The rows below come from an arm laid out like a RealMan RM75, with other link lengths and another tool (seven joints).
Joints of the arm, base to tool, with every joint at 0 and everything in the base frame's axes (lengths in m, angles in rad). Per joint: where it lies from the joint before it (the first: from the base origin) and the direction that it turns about. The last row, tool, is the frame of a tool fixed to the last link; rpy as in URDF.
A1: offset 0 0 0.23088 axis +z
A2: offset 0 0 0 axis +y
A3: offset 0 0 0.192 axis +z
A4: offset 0 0 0 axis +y
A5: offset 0 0 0.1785 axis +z
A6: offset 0 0 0 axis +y
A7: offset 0 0 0.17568 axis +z
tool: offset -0.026 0.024 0.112 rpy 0 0.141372 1.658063
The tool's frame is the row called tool.
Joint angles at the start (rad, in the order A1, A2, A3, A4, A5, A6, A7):
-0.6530, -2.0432, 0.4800, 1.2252, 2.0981, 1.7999, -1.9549
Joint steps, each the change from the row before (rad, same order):
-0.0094, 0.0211, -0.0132, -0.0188, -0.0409, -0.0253, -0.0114
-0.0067, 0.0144, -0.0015, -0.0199, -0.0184, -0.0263, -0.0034
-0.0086, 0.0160, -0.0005, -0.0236, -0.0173, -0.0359, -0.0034
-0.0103, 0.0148, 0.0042, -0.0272, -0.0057, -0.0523, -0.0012
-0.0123, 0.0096, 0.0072, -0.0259, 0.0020, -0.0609, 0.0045
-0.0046, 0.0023, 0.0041, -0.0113, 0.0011, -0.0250, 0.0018
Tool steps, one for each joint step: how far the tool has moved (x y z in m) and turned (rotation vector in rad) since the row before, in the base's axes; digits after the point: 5 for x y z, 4 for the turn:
0.00830, 0.01110, 0.01260, 0.0395, -0.0374, -0.0005
0.00290, 0.00828, 0.00635, 0.0236, -0.0167, 0.0051
0.00244, 0.01066, 0.00727, 0.0295, -0.0167, 0.0096
-0.00080, 0.01387, 0.00622, 0.0350, -0.0075, 0.0205
-0.00210, 0.01504, 0.00459, 0.0380, 0.0005, 0.0215
-0.00099, 0.00566, 0.00101, 0.0131, -0.0003, 0.0094

